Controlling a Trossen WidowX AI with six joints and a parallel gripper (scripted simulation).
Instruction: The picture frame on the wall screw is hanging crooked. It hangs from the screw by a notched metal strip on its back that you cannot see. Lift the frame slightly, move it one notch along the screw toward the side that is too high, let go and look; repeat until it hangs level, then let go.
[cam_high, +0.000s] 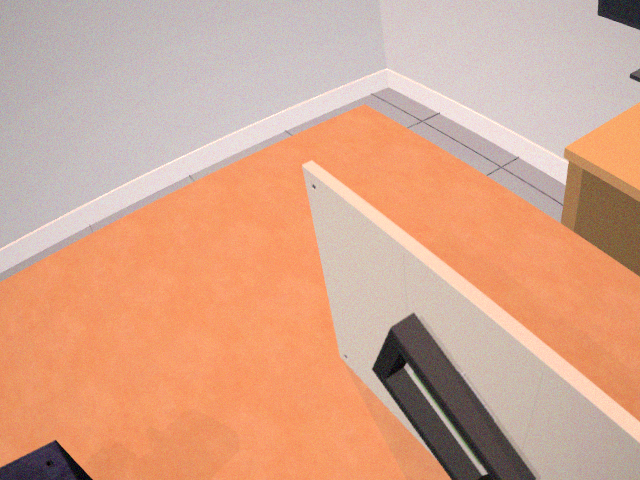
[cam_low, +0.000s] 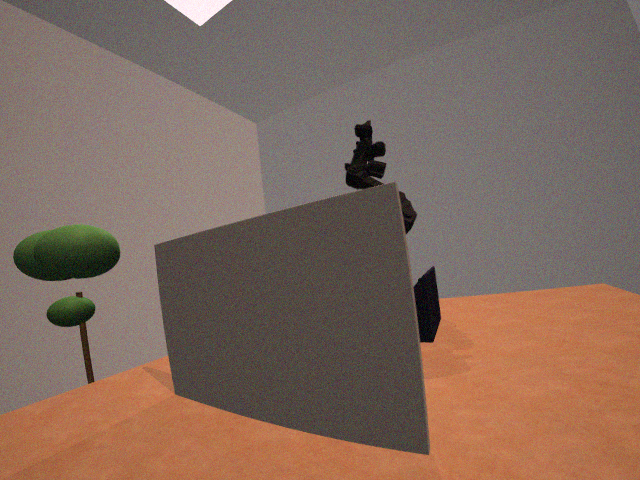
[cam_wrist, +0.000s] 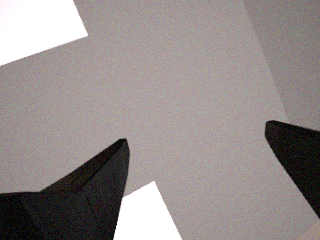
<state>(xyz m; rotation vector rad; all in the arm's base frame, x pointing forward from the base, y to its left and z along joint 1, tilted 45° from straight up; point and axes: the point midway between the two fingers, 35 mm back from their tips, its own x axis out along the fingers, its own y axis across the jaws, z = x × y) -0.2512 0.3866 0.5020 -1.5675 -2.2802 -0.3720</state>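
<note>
My gripper tip is 710 mm short of the picture frame, 80 mm to the left of it and 570 mm above it. Also, from my gripper tip: wall panel (720 mm ahead, 80 mm to the right, 570 mm below).
</note>
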